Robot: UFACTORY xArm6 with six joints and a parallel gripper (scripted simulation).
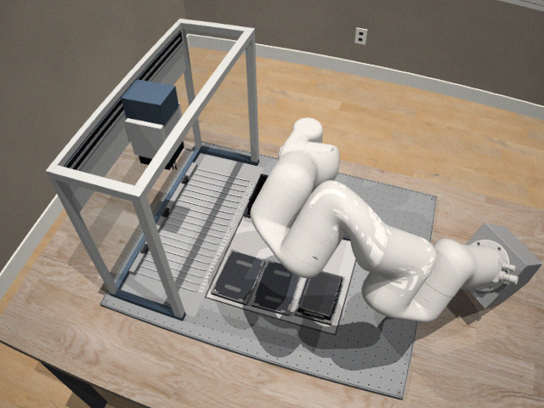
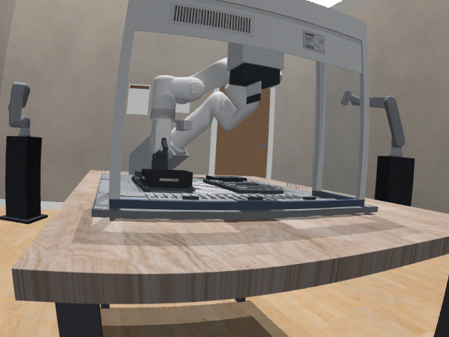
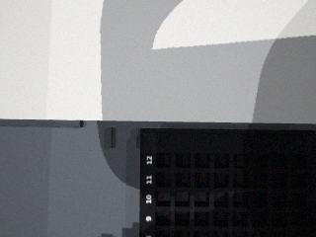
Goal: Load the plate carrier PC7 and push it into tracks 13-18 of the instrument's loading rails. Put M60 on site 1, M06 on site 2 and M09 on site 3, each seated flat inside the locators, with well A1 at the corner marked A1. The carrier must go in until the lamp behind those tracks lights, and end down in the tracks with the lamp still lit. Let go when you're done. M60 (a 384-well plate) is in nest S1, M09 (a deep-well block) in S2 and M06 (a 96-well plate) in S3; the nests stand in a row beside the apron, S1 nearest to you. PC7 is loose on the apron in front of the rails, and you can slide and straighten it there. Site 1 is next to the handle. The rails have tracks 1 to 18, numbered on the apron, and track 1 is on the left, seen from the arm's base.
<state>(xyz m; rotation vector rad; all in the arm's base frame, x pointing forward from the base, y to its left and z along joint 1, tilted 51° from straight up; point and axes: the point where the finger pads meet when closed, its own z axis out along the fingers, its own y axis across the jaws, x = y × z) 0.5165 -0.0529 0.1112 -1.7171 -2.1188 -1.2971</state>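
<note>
Right now the plate carrier PC7 is 1 cm behind my hand and 3 cm below it. From my hand the other things lie so: nest S2 (10 cm behind, 25 cm to the left, 4 cm below).
</note>
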